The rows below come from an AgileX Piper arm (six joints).
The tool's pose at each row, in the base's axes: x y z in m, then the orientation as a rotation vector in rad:
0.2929 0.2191 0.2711 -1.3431 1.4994 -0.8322
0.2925 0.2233 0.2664 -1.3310 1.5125 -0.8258
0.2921 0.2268 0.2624 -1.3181 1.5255 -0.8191
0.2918 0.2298 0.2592 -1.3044 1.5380 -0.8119
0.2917 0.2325 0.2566 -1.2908 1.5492 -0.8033
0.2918 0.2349 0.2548 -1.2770 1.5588 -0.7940
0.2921 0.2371 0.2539 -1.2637 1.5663 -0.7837
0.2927 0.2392 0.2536 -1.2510 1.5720 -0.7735
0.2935 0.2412 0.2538 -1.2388 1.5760 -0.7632
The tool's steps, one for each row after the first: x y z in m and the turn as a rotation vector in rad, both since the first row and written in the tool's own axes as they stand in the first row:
-0.0032 0.0052 0.0016 -0.0019 0.0051 0.0144
-0.0059 0.0096 0.0029 -0.0035 0.0100 0.0295
-0.0082 0.0132 0.0040 -0.0045 0.0144 0.0451
-0.0103 0.0161 0.0051 -0.0054 0.0171 0.0609
-0.0123 0.0181 0.0060 -0.0057 0.0184 0.0768
-0.0143 0.0192 0.0068 -0.0055 0.0177 0.0922
-0.0163 0.0196 0.0077 -0.0048 0.0159 0.1067
-0.0183 0.0195 0.0085 -0.0034 0.0129 0.1205

